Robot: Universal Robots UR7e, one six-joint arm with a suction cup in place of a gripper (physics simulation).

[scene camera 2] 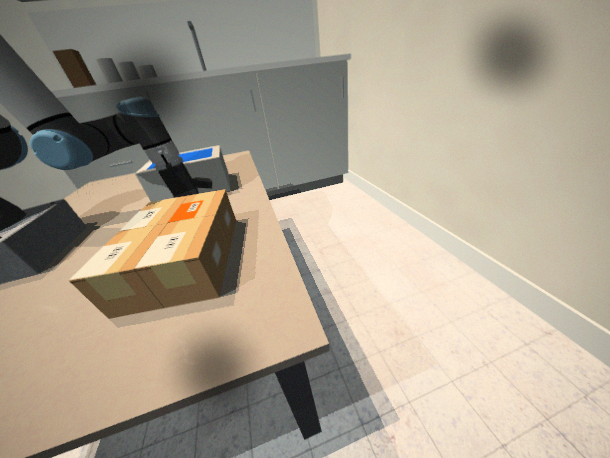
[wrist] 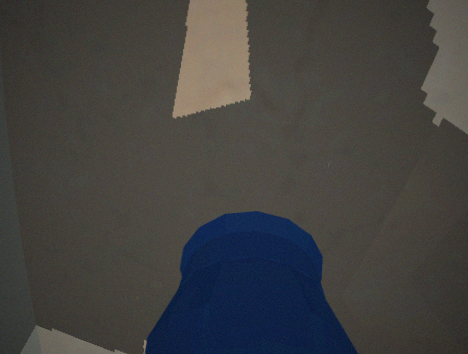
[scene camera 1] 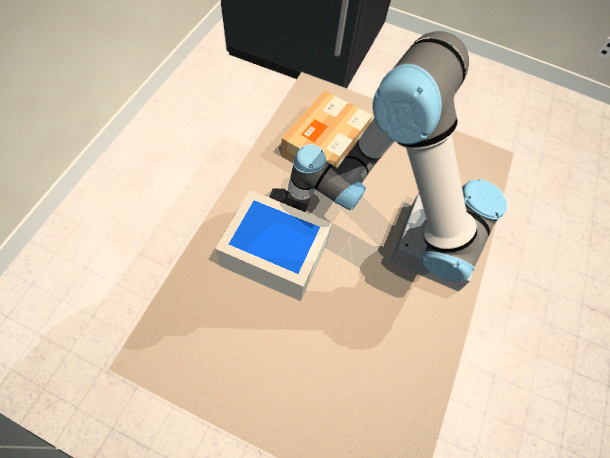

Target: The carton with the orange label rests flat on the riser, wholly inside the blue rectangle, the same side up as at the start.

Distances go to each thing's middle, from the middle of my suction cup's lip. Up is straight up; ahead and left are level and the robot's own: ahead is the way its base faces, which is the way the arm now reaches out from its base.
Labels:
Now: the riser (scene camera 1: 276, 245) 160 mm to the left of my suction cup, 50 mm above it and 20 mm ahead of it.

